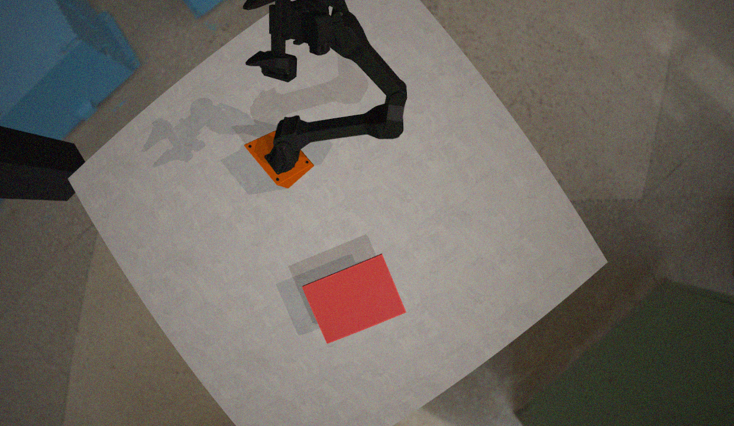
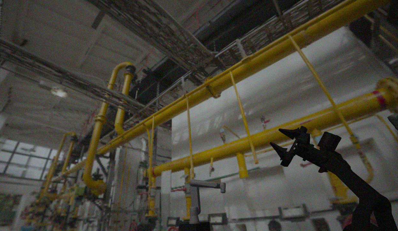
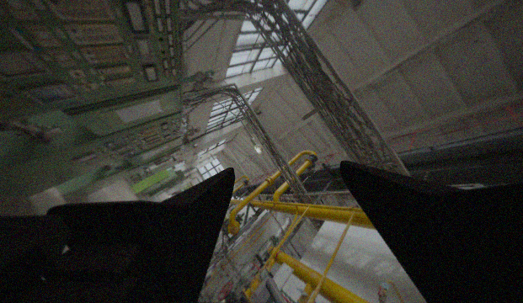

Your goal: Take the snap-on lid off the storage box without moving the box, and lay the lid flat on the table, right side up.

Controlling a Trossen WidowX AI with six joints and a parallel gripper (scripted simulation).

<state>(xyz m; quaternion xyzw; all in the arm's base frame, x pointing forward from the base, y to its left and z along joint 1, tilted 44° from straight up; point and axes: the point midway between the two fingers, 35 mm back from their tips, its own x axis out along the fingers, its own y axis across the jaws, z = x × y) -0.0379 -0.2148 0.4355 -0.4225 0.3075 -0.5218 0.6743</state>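
My gripper tip is now 48 cm above the red lid, 47 cm short of it and 19 cm to the left of it. The rest, counted from my gripper tip: storage box 53 cm below, 47 cm ahead, 19 cm to the right.
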